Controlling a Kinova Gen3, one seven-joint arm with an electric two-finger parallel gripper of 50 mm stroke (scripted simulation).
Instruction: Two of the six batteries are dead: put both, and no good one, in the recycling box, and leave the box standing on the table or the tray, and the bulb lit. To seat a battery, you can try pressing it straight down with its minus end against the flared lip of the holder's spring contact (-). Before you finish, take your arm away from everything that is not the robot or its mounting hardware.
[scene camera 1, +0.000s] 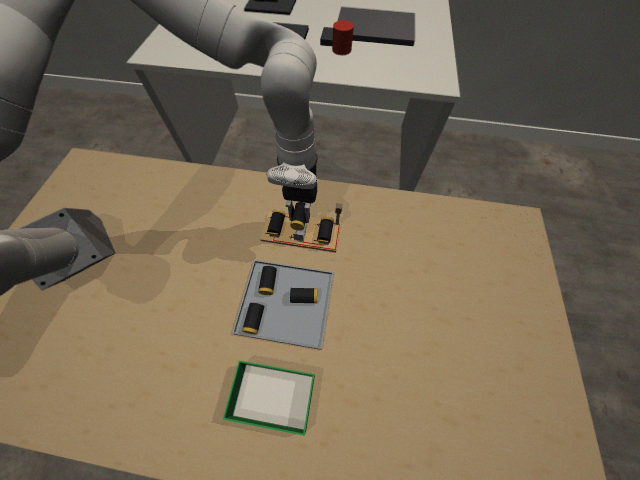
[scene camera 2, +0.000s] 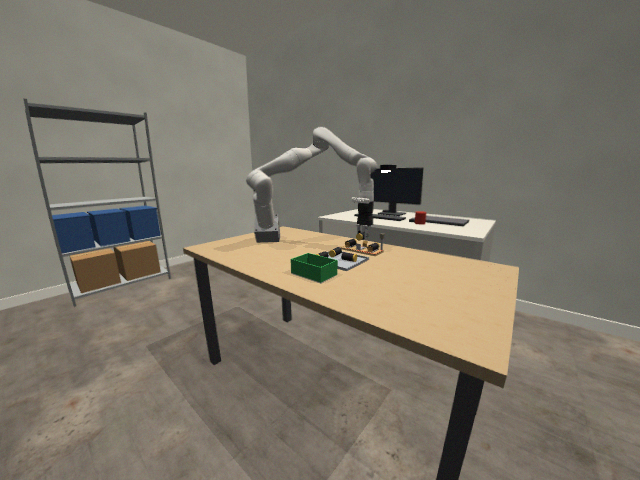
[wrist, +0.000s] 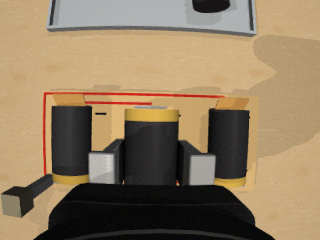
I see my gripper (scene camera 1: 299, 218), a green recycling box (scene camera 2: 317, 268), a grey tray (scene camera 1: 303, 324), a black battery (wrist: 228, 130), a black battery (wrist: 71, 126) and a black battery (wrist: 151, 135).
My gripper is seen too in the wrist view (wrist: 150, 155). The wrist view misses the green recycling box: it is out of frame.
